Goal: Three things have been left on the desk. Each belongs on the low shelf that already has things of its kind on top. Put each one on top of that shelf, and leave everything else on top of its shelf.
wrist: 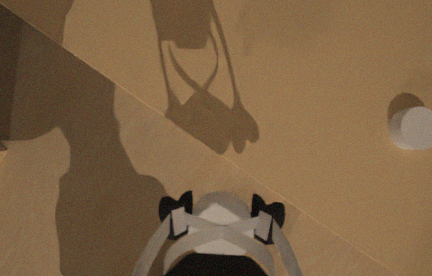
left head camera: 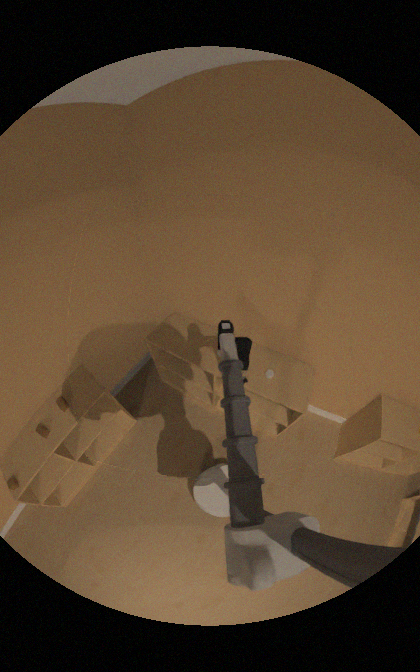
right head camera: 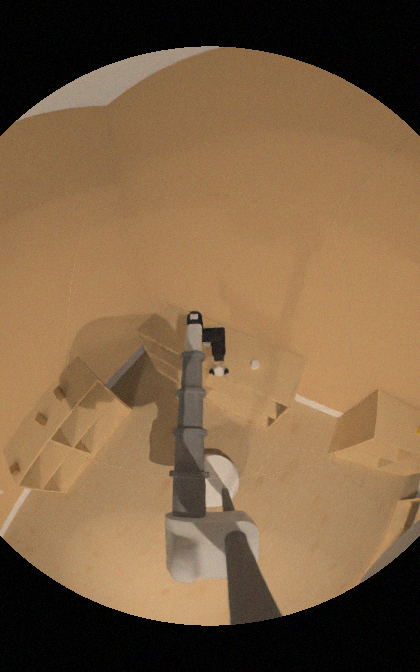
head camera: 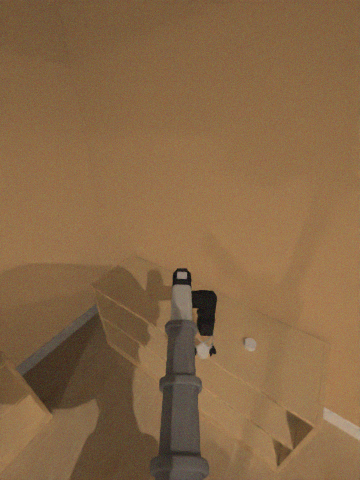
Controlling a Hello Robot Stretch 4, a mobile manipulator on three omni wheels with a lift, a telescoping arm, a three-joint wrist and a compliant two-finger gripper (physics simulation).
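Frame: origin at the robot's base, x left, y up, z ahead, level; millimetres.
Where they show: gripper, fingertip midpoint: (wrist: 221, 208) (head camera: 202, 353).
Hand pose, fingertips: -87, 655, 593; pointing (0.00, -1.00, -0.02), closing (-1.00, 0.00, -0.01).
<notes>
After its pixels a point has its place, as x, y, z.
My gripper (head camera: 204, 351) @[-87, 655, 593] (right head camera: 219, 371) (wrist: 221, 208) @[-87, 655, 593] is shut on a whitish cylinder (wrist: 218, 200) @[-85, 702, 610], which sits between the two black fingertips. It hangs above the front edge of the middle low shelf (head camera: 295, 360) @[-492, 583, 613] (left head camera: 295, 367) (right head camera: 285, 365), and its shadow falls on the shelf top and edge in the wrist view. A similar white cylinder (head camera: 250, 344) @[-309, 607, 667] (left head camera: 269, 373) (right head camera: 255, 364) (wrist: 417, 128) @[-307, 607, 675] stands upright on that shelf top, to the right of the gripper. The arm hides part of the shelf top. The desk cannot be made out.
A left low shelf (left head camera: 100, 462) (right head camera: 95, 455) bears brown blocks (left head camera: 43, 430) (right head camera: 41, 418). A right low shelf (left head camera: 362, 425) (right head camera: 360, 422) has a yellow thing (right head camera: 418, 430) at the view's edge. A white round disc (left head camera: 211, 492) (right head camera: 222, 477) is on the floor below the arm.
</notes>
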